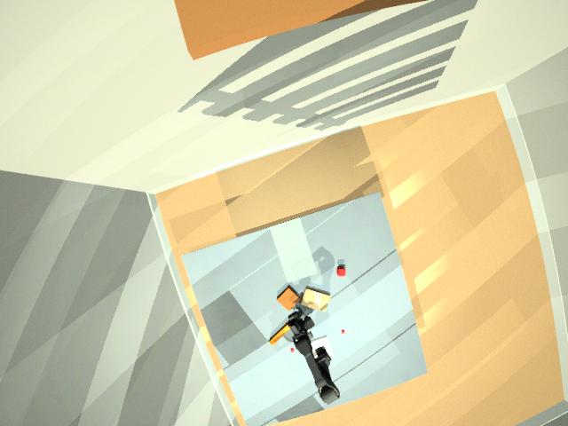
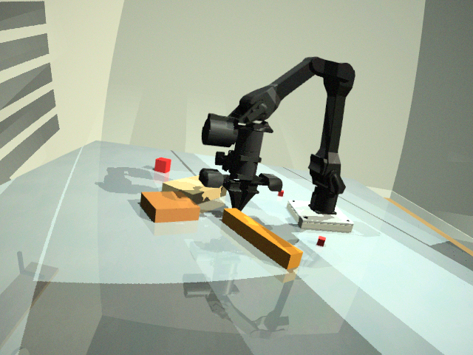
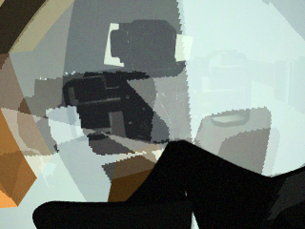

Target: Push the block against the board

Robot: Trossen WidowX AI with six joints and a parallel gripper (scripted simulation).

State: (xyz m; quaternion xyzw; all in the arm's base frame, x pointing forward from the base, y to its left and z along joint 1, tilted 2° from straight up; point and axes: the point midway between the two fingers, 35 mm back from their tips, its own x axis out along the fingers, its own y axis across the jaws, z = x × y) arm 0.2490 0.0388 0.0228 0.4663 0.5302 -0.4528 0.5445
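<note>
My gripper tip is 160 mm short of the orange square block, 10 mm to the right of it and 10 mm below it. Round my gripper tip: flat pale block (80 mm ahead, 140 mm to the right, 10 mm above); then red cube (180 mm ahead, 350 mm to the right, 10 mm above); then long orange board (20 mm behind, 120 mm to the left, 10 mm above).
</note>
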